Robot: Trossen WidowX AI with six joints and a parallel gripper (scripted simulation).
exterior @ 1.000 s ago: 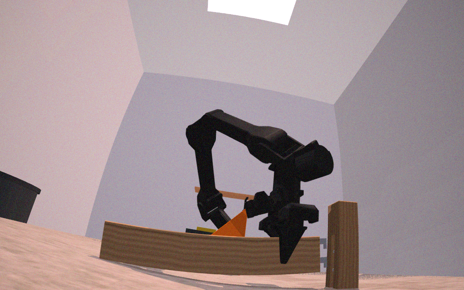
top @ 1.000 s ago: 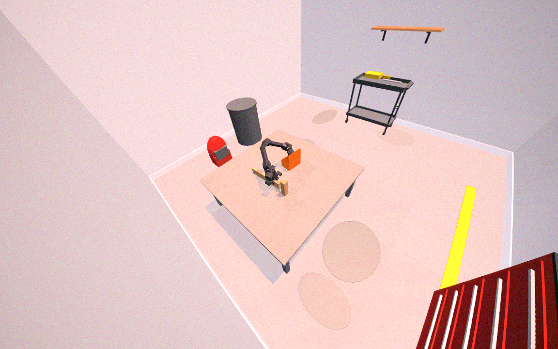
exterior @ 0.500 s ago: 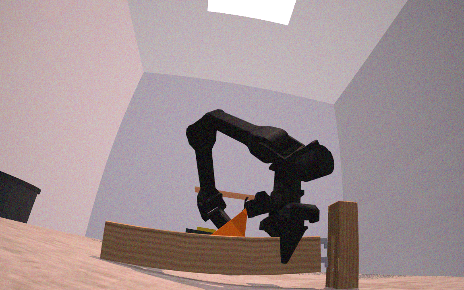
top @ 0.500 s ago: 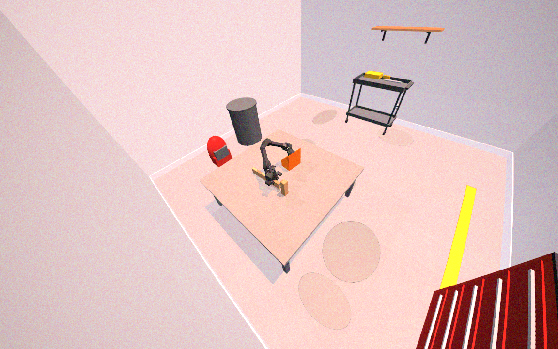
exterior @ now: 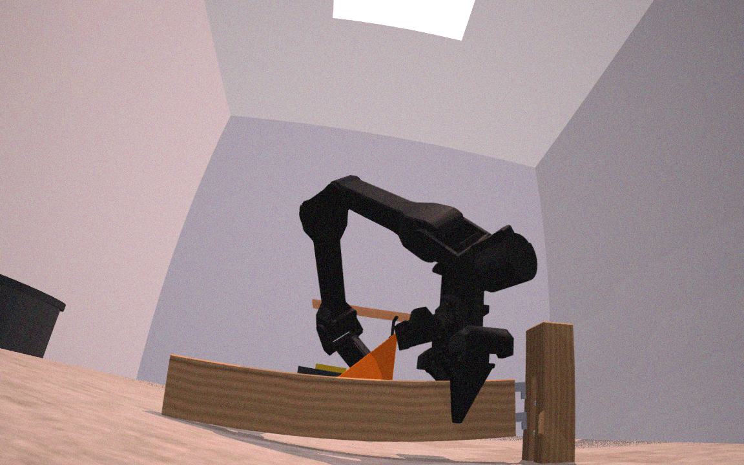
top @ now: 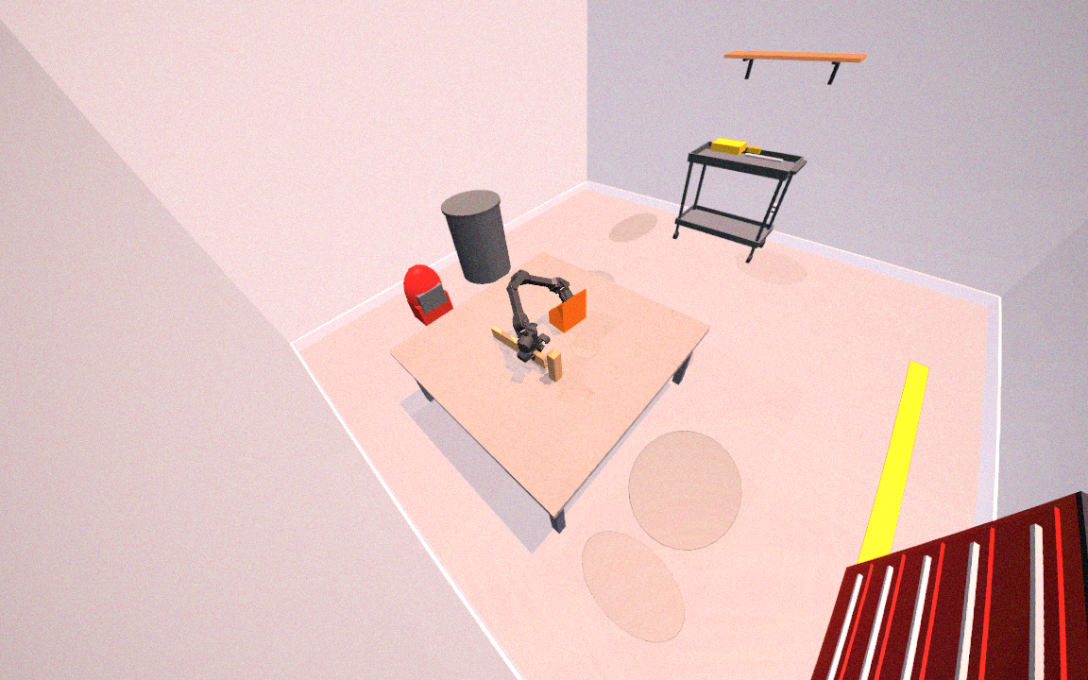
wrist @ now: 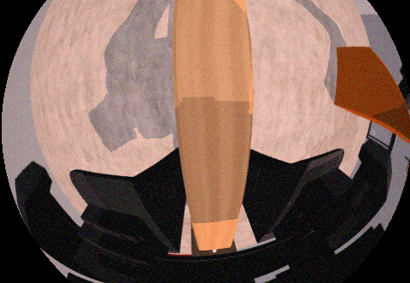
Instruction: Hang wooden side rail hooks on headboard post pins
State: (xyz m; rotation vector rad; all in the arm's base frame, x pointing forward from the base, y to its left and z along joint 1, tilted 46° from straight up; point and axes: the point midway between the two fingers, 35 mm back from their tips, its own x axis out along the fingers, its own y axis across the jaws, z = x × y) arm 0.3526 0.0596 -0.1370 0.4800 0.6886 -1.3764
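Right now the headboard post is 130 mm to the left of my gripper tip, 40 mm above it and 20 mm behind it.
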